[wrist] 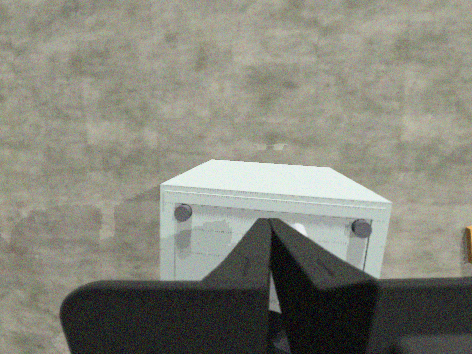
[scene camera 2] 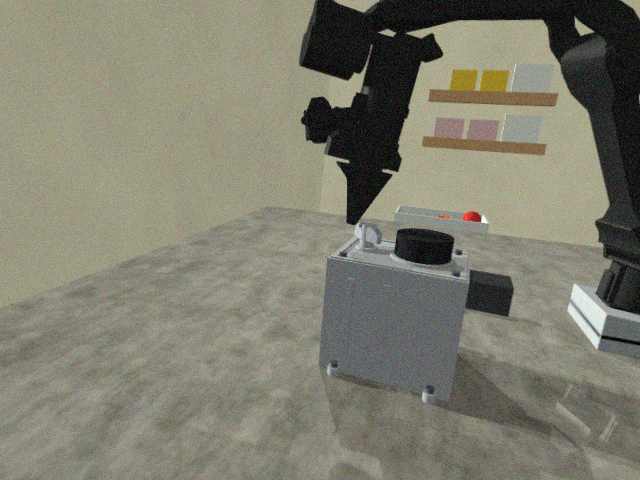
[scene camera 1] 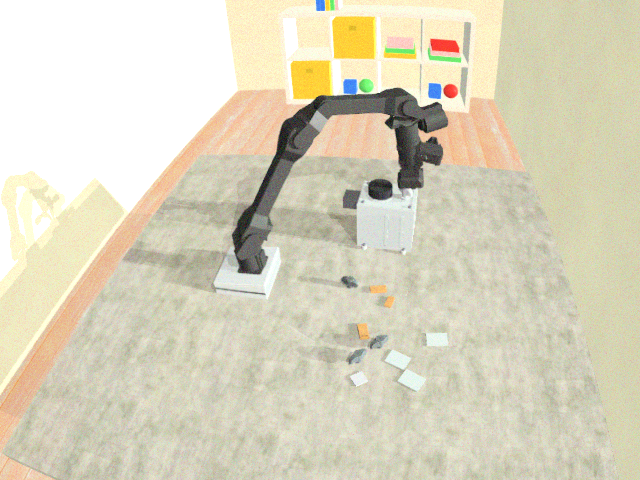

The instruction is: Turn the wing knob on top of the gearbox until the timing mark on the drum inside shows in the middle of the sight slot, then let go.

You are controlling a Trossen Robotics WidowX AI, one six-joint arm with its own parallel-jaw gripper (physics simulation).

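Where they show: gripper, fingertip midpoint: (wrist: 267, 228) (scene camera 2: 351, 224) (scene camera 1: 413, 188); arm's base, link origin: (scene camera 2: 626, 305) (scene camera 1: 253, 264).
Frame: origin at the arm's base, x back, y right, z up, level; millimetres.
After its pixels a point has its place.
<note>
The gearbox (scene camera 1: 385, 224) @(x -312, y -164, z 39 mm) (scene camera 2: 395, 325) @(x -304, y -288, z 25 mm) (wrist: 270, 177) @(x -386, y -226, z 39 mm) is a pale box with a black round cap (scene camera 1: 380, 189) @(x -292, y -209, z 116 mm) (scene camera 2: 424, 245) @(x -287, y -261, z 112 mm) on top and a dark block on one side. The white wing knob (scene camera 1: 407, 194) @(x -362, y -215, z 105 mm) (scene camera 2: 367, 235) @(x -355, y -238, z 108 mm) (wrist: 300, 229) @(x -376, y -214, z 109 mm) stands upright on its top near one end; in the wrist view the fingers hide most of it. My gripper (scene camera 2: 353, 222) @(x -378, y -228, z 117 mm) (wrist: 267, 228) @(x -378, y -228, z 117 mm) is shut and empty, pointing down, its tips right by the top of the knob; whether they touch it I cannot tell. The sight slot and the timing mark cannot be made out.
Orange pieces (scene camera 1: 378, 289) @(x -316, y -9, z -42 mm), dark grey pieces (scene camera 1: 349, 281) @(x -244, y -6, z -22 mm) and pale flat tiles (scene camera 1: 397, 359) @(x -387, y 190, z -46 mm) lie on the mat between the gearbox and the front. A white tray (scene camera 2: 439, 219) with a red ball (scene camera 2: 471, 217) stands behind the gearbox. A shelf unit (scene camera 1: 375, 11) stands at the back.
</note>
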